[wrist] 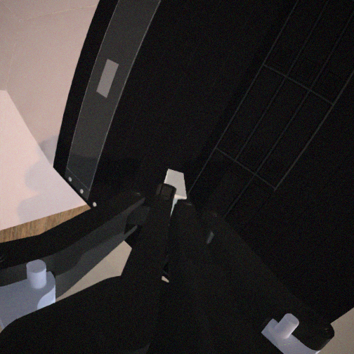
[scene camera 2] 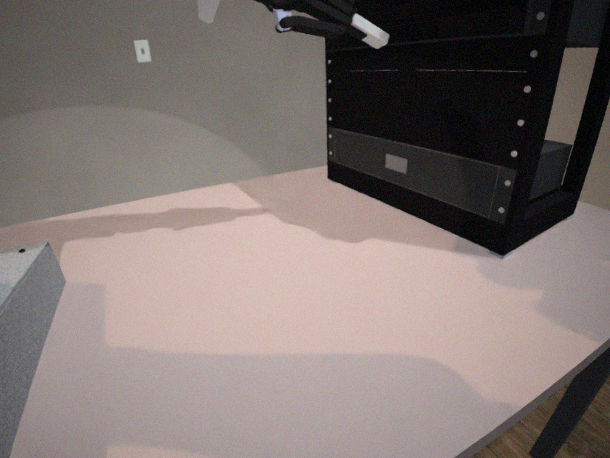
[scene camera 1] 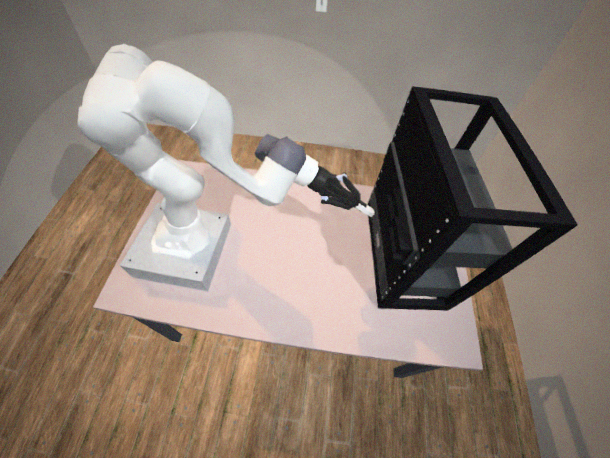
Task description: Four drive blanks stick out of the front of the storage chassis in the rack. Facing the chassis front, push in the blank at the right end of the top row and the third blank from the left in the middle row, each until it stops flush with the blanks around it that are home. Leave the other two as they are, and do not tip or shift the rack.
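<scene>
The black rack stands upright on the table. The storage chassis front shows in the wrist view as a dark grid of blanks with thin pale outlines, on the right. It is too dark to tell which blanks stick out. In the scene camera 1 view the chassis front is seen edge-on. My gripper is shut, with its pale fingertips together and nothing between them. The tips are close to the rack's front, beside the chassis grid in the wrist view; I cannot tell whether they touch anything.
A grey panel with a pale label crosses the rack's lower front. Grey boxes show inside the rack's open side. The arm's base plate is at the other end of the pink table top.
</scene>
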